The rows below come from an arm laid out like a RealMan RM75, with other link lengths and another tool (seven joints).
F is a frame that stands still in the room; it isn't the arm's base.
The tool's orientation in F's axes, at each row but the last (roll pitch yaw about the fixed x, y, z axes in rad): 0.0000 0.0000 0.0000; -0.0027 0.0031 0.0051; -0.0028 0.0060 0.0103; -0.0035 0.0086 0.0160; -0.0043 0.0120 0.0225; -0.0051 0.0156 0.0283; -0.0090 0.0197 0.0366; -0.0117 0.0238 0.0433; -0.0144 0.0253 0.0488; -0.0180 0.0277 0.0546
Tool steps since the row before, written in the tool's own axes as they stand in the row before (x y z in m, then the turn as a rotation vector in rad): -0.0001 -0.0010 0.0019 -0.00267 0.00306 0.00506; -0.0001 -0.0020 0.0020 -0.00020 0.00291 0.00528; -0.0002 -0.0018 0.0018 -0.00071 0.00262 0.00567; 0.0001 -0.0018 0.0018 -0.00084 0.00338 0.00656; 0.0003 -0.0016 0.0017 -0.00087 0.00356 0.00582; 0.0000 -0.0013 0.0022 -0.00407 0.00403 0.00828; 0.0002 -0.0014 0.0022 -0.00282 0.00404 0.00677; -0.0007 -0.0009 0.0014 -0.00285 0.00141 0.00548; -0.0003 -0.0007 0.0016 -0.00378 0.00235 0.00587; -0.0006 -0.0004 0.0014 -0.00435 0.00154 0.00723
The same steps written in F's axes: -0.0001 -0.0010 0.0019 -0.00267 0.00306 0.00506; -0.0001 -0.0020 0.0020 -0.00020 0.00292 0.00527; -0.0002 -0.0018 0.0018 -0.00070 0.00263 0.00567; 0.0001 -0.0018 0.0018 -0.00084 0.00339 0.00656; 0.0004 -0.0016 0.0017 -0.00088 0.00357 0.00581; 0.0001 -0.0013 0.0022 -0.00405 0.00396 0.00832; 0.0003 -0.0014 0.0022 -0.00284 0.00400 0.00679; -0.0006 -0.0009 0.0014 -0.00278 0.00135 0.00553; -0.0002 -0.0007 0.0016 -0.00375 0.00225 0.00593; -0.0005 -0.0004 0.0014 -0.00423 0.00144 0.00732
